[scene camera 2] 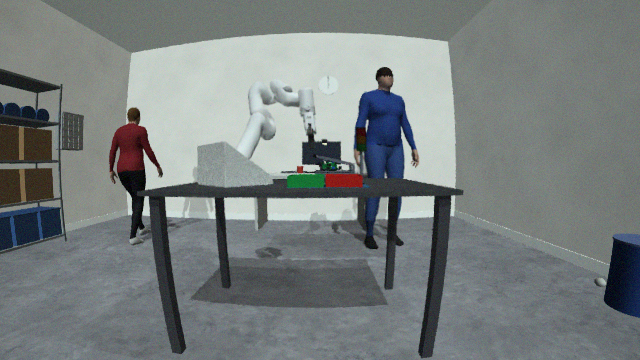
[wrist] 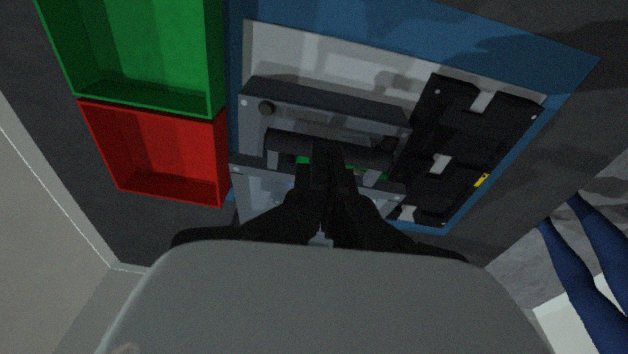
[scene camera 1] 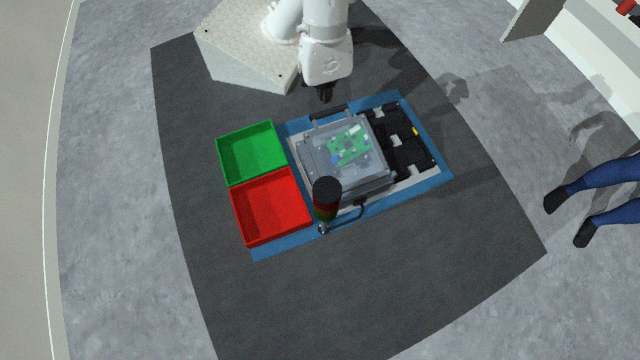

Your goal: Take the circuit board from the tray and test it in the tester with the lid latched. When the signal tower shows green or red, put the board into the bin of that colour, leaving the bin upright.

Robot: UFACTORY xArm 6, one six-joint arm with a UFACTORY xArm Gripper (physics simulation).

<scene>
I see my gripper (scene camera 1: 324,99), a green bin (scene camera 1: 254,151), a red bin (scene camera 1: 269,207) and a tester lid (scene camera 1: 348,150).
The green bin shows as well in the wrist view (wrist: 175,63). The red bin is seen too in the wrist view (wrist: 151,152). The tester lid is seen too in the wrist view (wrist: 259,184).
</scene>
